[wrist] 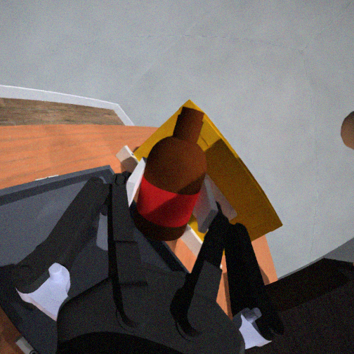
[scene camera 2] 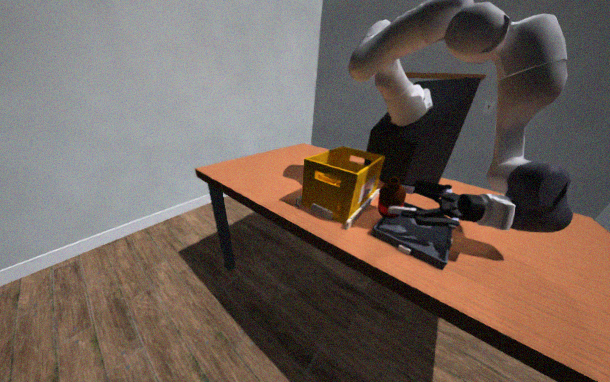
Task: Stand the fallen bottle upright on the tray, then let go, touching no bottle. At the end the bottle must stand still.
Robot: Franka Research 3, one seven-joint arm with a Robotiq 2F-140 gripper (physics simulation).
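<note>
A brown bottle with a red band (scene camera 2: 392, 194) (wrist: 172, 167) is held in my gripper (scene camera 2: 401, 200) (wrist: 172, 178), which is shut on its body. In the scene view the bottle looks about upright, with its neck up, near the tray's far left edge. The dark tray (scene camera 2: 429, 248) (wrist: 30, 220) lies flat on the table, partly under the fingers. The bottle's base is low, but whether it touches the tray or hangs above it I cannot tell. The fingers come in from the right, nearly level, in the scene view.
A yellow crate (scene camera 2: 325, 192) (wrist: 235, 175) stands left of the tray and close to the bottle, with pale strips around its foot. A large black panel (scene camera 2: 425, 135) stands behind. The robot's dark base (scene camera 2: 540, 197) is at the right on the orange table (scene camera 2: 540, 280).
</note>
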